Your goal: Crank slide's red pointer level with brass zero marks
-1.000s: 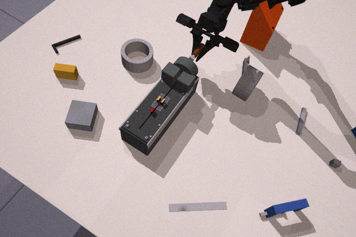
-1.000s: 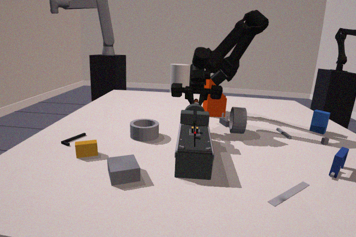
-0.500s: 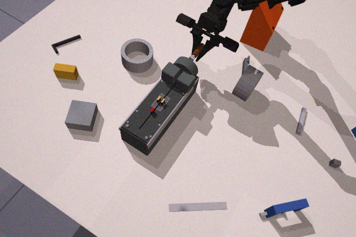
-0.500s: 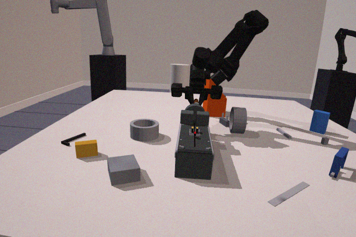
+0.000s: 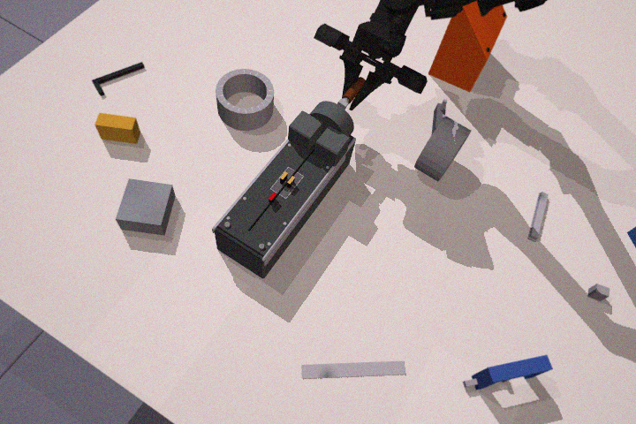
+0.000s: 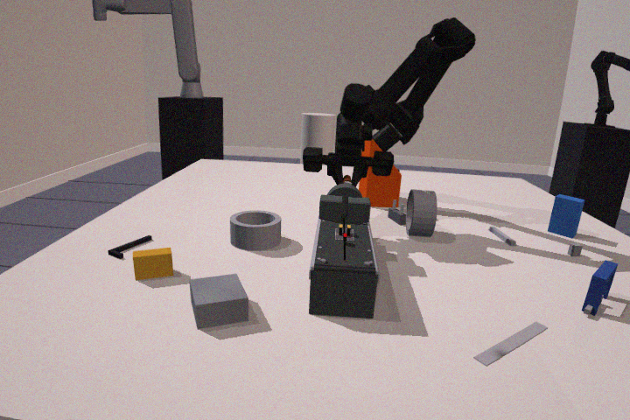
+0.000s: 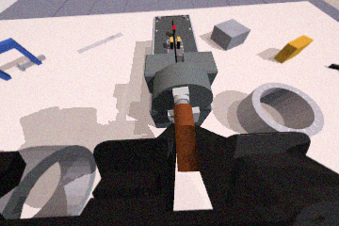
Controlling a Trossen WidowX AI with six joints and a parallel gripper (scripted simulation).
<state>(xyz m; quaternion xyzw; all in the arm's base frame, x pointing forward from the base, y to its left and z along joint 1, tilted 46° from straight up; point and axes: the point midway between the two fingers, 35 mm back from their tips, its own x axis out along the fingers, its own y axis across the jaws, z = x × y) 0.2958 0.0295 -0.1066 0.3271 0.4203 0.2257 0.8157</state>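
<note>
Now: the crank handle 20 mm behind my gripper tip and 30 mm above it. The rest, counted from my gripper tip: red pointer (210 mm ahead, 10 mm to the left, 10 mm below); then grey cube (320 mm ahead, 150 mm to the right, 70 mm below); then yellow block (240 mm ahead, 290 mm to the right, 70 mm below).
</note>
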